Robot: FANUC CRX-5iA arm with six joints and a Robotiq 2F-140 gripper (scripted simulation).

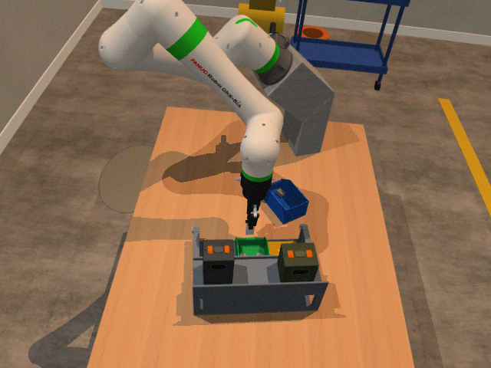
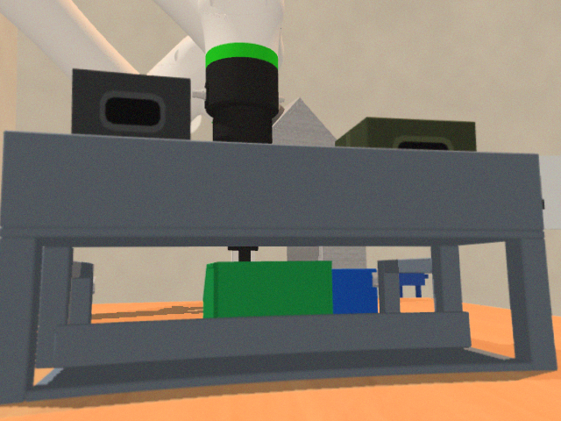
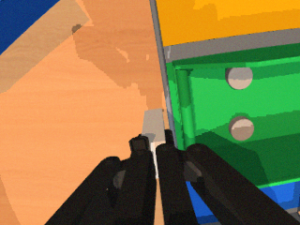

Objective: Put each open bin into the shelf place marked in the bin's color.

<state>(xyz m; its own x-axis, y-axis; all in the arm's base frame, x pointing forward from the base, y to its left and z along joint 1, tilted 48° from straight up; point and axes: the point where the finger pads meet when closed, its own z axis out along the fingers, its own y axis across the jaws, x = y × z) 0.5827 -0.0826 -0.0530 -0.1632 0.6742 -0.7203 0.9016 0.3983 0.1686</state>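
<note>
Now: the blue bin 18 cm behind my hand, 11 cm to the left of it and 3 cm below it. From my hand the other things lie so: black box (22 cm ahead, 8 cm to the right, 10 cm above); then olive box (18 cm ahead, 15 cm to the left, 8 cm above); then green bin (11 cm ahead, 2 cm to the left, 2 cm below).
</note>
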